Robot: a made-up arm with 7 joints.
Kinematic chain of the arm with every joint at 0, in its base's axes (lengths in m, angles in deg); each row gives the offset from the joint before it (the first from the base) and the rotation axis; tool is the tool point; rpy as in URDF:
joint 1: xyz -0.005 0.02 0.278 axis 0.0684 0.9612 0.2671
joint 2: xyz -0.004 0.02 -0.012 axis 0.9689 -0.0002 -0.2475
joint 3: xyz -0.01 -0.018 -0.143 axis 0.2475 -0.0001 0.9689
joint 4: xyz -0.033 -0.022 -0.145 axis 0.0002 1 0
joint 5: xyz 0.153 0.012 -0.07 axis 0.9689 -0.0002 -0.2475
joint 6: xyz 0.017 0.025 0.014 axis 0.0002 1 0
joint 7: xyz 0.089 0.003 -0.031 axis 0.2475 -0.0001 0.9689
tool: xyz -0.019 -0.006 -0.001 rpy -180 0 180
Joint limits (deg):
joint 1: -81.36..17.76
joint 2: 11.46..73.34
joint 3: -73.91..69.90
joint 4: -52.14..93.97
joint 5: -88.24..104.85
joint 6: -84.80..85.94
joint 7: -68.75..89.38
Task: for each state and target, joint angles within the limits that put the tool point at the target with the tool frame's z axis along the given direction. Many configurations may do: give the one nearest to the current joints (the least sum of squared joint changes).
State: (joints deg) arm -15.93 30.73 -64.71 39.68 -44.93 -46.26 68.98
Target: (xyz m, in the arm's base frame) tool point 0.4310 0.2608 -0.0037 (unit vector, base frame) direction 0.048 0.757 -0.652
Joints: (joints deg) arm -53.10 45.16 -61.50 66.45 -45.82 -35.30 75.75
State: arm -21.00 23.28 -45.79 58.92 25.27 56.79 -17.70
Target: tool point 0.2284 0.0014 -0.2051 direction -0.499 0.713 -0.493
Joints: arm -28.28 11.46 -50.36 43.55 -4.89 31.25 -21.56
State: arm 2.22 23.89 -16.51 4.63 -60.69 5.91 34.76
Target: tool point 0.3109 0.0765 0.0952 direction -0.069 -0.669 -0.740
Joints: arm -25.30 37.54 -6.47 -25.65 -88.24 17.17 30.01
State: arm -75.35 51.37 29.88 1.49 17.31 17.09 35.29
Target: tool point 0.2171 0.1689 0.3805 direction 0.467 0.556 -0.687
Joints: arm -81.36 22.95 45.17 -47.68 45.64 55.37 44.64
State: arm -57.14 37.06 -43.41 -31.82 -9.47 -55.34 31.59
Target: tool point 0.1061 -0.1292 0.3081 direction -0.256 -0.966 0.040
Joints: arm -81.36 11.64 -68.15 -52.14 -32.54 -42.01 51.51
